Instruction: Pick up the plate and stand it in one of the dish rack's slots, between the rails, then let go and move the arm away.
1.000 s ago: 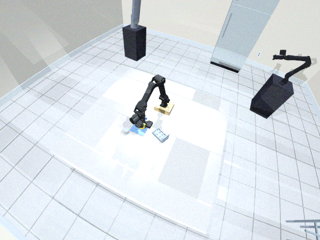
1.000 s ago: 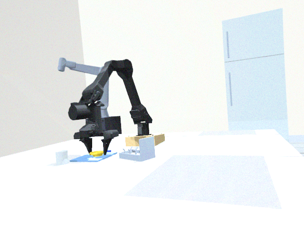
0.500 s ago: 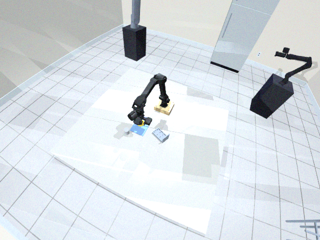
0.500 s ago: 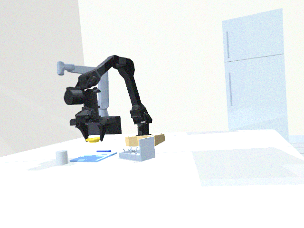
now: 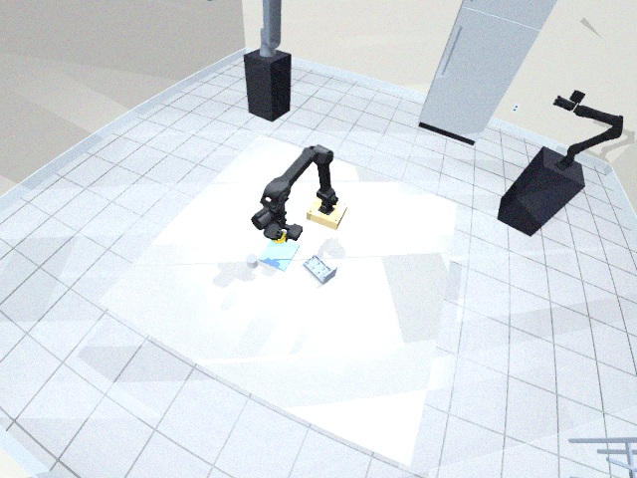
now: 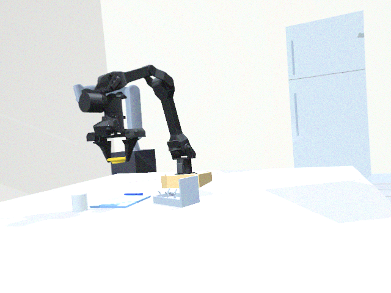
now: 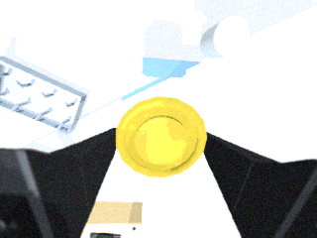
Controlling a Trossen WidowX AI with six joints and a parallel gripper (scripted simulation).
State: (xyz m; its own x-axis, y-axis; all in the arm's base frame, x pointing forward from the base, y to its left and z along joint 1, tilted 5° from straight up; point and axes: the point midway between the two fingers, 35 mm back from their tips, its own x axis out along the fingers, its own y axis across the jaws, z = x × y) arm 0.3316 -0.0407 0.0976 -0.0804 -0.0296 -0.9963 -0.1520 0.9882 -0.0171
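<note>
Right now the grey dish rack is 4 cm behind my gripper tip, 18 cm to the left of it and 11 cm below it. The rest, counted from my gripper tip: white cup 10 cm ahead, 7 cm to the right, 11 cm below; blue utensil 12 cm behind, 4 cm to the right, 13 cm below; yellow plate 1 cm above.
</note>
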